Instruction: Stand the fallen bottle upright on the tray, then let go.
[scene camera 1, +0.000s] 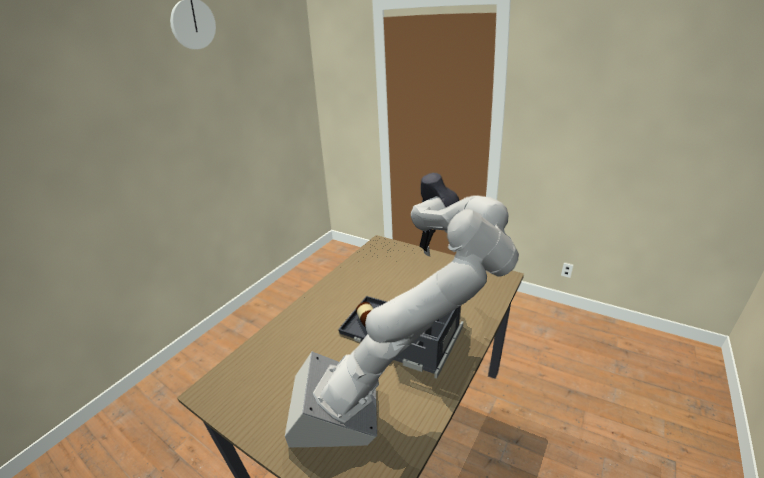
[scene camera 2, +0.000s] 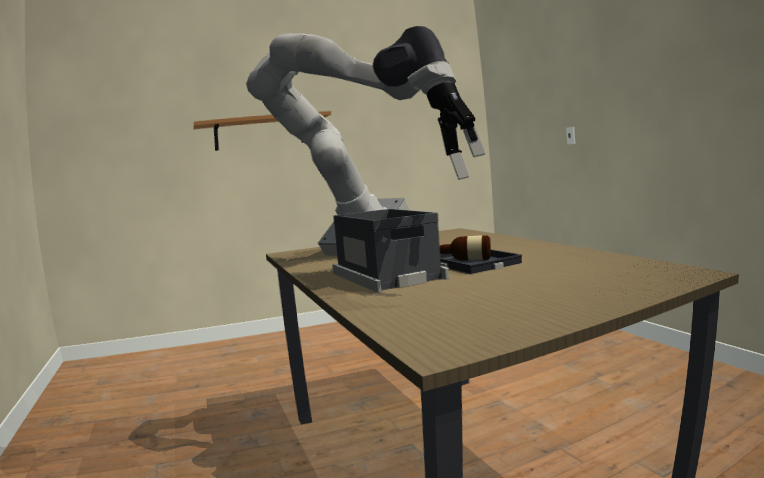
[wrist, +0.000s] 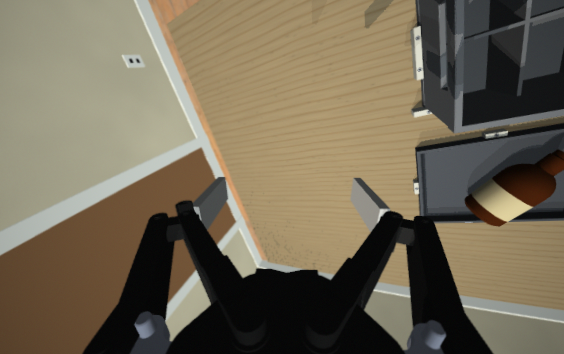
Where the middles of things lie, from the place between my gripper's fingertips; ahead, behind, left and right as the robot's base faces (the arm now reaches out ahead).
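Scene:
The tall dark crate (scene camera 2: 383, 244) is 32 cm behind my hand, 6 cm to the right of it and 20 cm below it. I see the dark tray (scene camera 2: 470, 266) as well, and it is 27 cm behind my hand, 21 cm to the left of it and 28 cm below it. The brown bottle (scene camera 2: 463, 248) is far behind my hand, some way to the left of it and far below it.

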